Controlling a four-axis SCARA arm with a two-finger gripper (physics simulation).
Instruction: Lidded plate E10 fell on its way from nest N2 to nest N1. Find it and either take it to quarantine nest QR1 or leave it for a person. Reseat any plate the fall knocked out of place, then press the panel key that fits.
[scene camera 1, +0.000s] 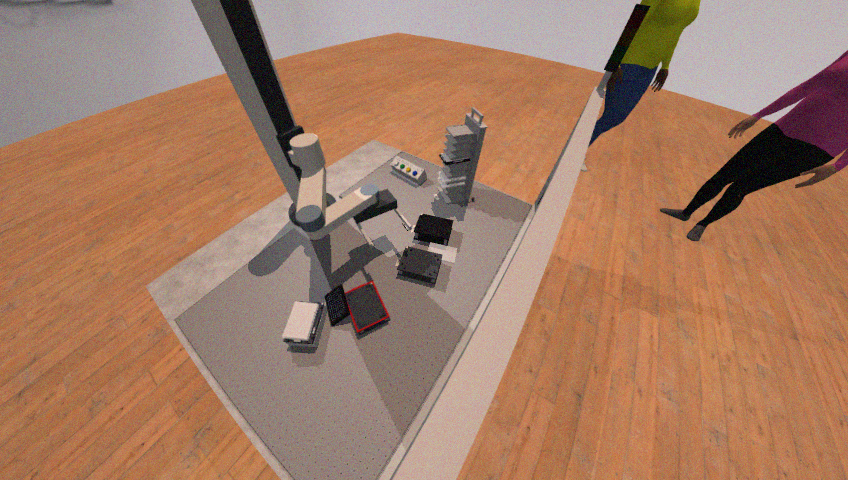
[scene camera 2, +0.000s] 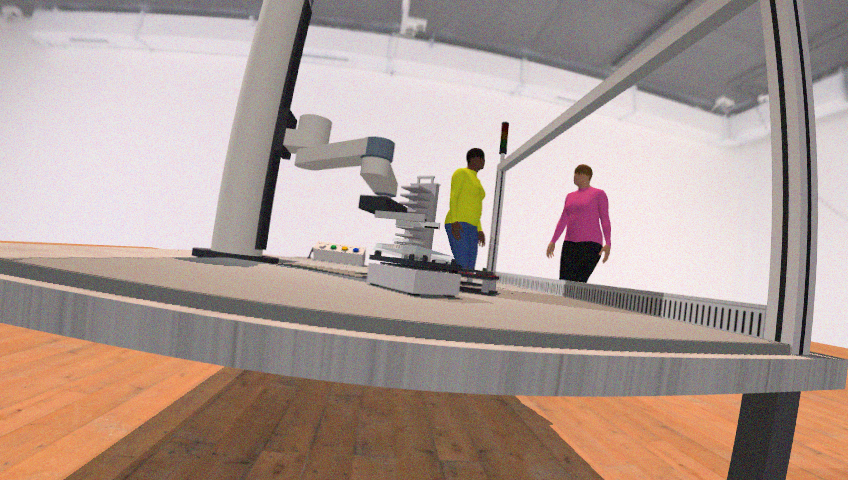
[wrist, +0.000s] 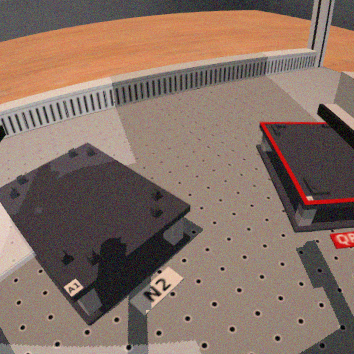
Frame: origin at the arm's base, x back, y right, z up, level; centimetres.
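Seen in the pictures: gripper, fingertip midpoint: (scene camera 1: 391, 236) (scene camera 2: 432, 222) (wrist: 161, 95).
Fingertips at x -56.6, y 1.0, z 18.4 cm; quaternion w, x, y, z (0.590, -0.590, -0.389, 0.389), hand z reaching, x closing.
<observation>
Offsets run from my fingertips to a thing's top centre. "spot": to the spot under its first point.
My gripper (scene camera 1: 390, 236) is open and empty above the table, short of the N2 nest {dz -11.4, dx -10.8, dy -3.9 cm} (scene camera 1: 420, 261) (wrist: 95, 220), a dark platform with corner pegs. The QR1 nest {dz -12.5, dx -4.9, dy +23.0 cm} (scene camera 1: 367, 307) (wrist: 320, 165) has a red rim and shows no plate on it. A black plate with a grid of wells {spot: dz -14.0, dx +4.1, dy +29.3 cm} (scene camera 1: 336, 305) leans tilted against QR1's side; its label is unreadable. Beside it stands a white-topped item {dz -9.4, dx +8.2, dy +40.7 cm} (scene camera 1: 302, 320) on a dark base. Another black-topped item {dz -10.4, dx -5.1, dy -23.3 cm} (scene camera 1: 433, 226) stands behind N2. The key panel {dz -8.7, dx +32.5, dy -53.6 cm} (scene camera 1: 408, 170) (scene camera 2: 338, 254) shows green, yellow and blue keys.
A shelf tower (scene camera 1: 477, 155) (scene camera 2: 433, 208) stands behind the nests and holds a dark plate. A pale flat rectangle {spot: dz -16.1, dx -16.7, dy -16.2 cm} (scene camera 1: 446, 253) lies beside N2. A slotted rail {spot: dz -14.7, dx -39.9, dy +16.0 cm} (wrist: 150, 85) runs along the edge. Two people (scene camera 1: 637, 95) (scene camera 1: 803, 124) stand beyond the barrier beam (scene camera 1: 523, 285).
</observation>
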